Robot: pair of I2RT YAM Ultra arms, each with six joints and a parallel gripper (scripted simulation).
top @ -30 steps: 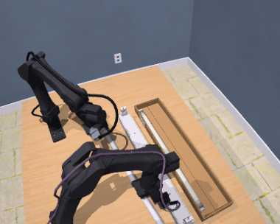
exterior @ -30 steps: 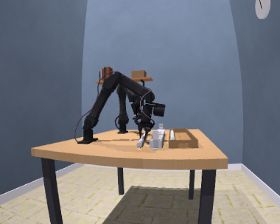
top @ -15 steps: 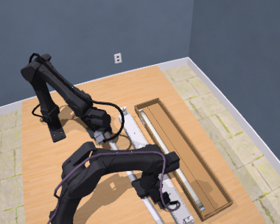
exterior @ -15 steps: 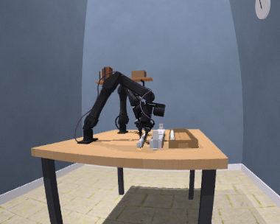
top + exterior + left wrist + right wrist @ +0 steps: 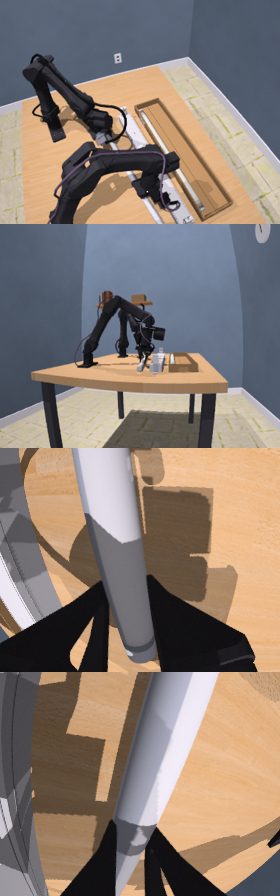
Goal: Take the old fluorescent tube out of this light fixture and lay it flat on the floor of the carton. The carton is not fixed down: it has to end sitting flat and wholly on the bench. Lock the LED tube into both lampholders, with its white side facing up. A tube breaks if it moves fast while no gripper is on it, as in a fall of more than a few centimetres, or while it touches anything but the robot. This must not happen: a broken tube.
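Now: right hand 30 mm past the LED tube, 120 mm to the right of it and 10 mm above it. Also, from my right hand: light fixture: 70 mm ahead, 140 mm to the left, 30 mm above; then old fluorescent tube: 160 mm ahead, 160 mm to the left; then lampholder: 120 mm ahead, 170 mm to the right, 50 mm above.
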